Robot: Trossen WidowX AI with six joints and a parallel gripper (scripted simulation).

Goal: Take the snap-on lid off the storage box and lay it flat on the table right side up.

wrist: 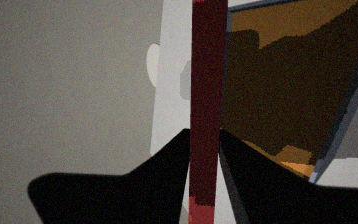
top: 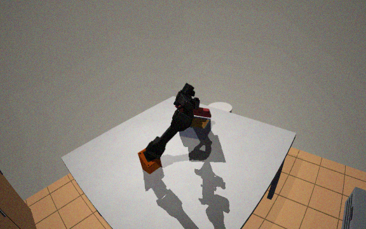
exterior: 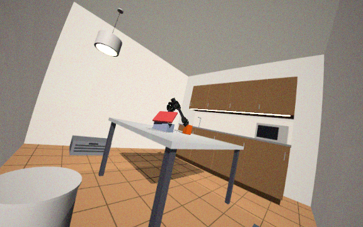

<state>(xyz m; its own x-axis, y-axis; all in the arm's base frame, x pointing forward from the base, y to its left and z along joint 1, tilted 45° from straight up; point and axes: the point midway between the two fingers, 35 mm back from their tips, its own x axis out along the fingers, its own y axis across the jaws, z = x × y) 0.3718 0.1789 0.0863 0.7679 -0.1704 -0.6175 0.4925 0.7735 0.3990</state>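
The red lid lies 50 mm ahead of my gripper tip, 40 mm to the left of it and 50 mm below it. Round my gripper tip: storage box 20 mm ahead, 10 mm to the left, 170 mm below.
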